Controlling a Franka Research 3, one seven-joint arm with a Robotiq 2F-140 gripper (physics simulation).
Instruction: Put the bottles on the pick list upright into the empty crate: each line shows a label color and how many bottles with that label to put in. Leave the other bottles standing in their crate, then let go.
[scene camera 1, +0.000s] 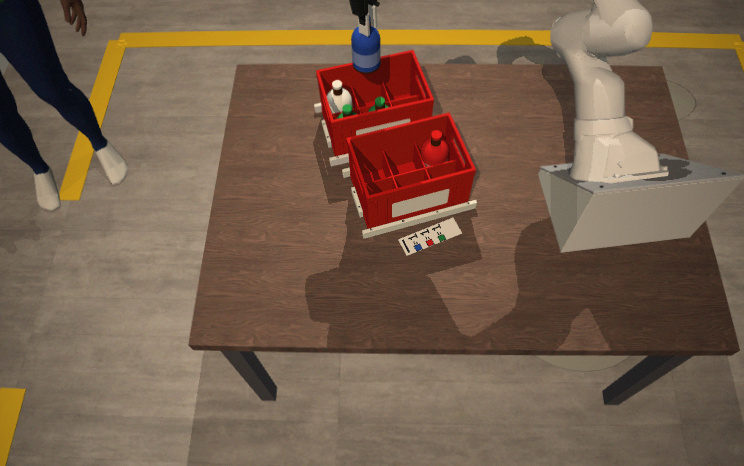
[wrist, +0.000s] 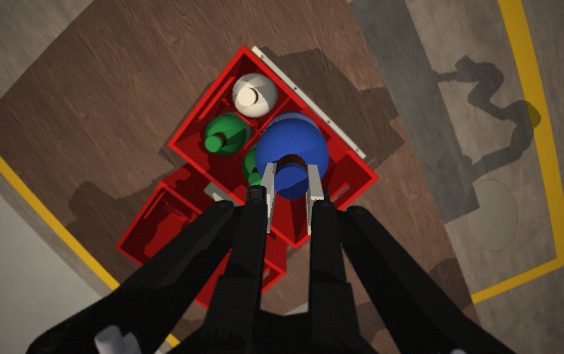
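Observation:
My gripper (scene camera 1: 365, 23) (wrist: 291, 178) is shut on the neck of the blue bottle (scene camera 1: 365, 50) (wrist: 291, 142), which hangs upright above the back crate (scene camera 1: 383, 117) (wrist: 206, 94). In that crate stand a white bottle (scene camera 1: 339, 99) (wrist: 254, 95) and two green bottles; one green bottle (scene camera 1: 347, 110) (wrist: 227, 134) is beside the white one, the other green bottle (scene camera 1: 379, 103) (wrist: 252, 165) is partly hidden. The front crate (scene camera 1: 373, 211) (wrist: 141, 215) holds a red bottle (scene camera 1: 435, 149) in a back compartment at its right. The pick list (scene camera 1: 429, 237) shows blue 1, red 1, green 1.
White strips (scene camera 1: 420, 219) (wrist: 310, 102) run along the crates' sides on the wooden table (scene camera 1: 263, 246) (wrist: 165, 40). The crates stand close together. The robot's base (scene camera 1: 631, 214) is at the right. A person's legs (scene camera 1: 52, 87) show at the left.

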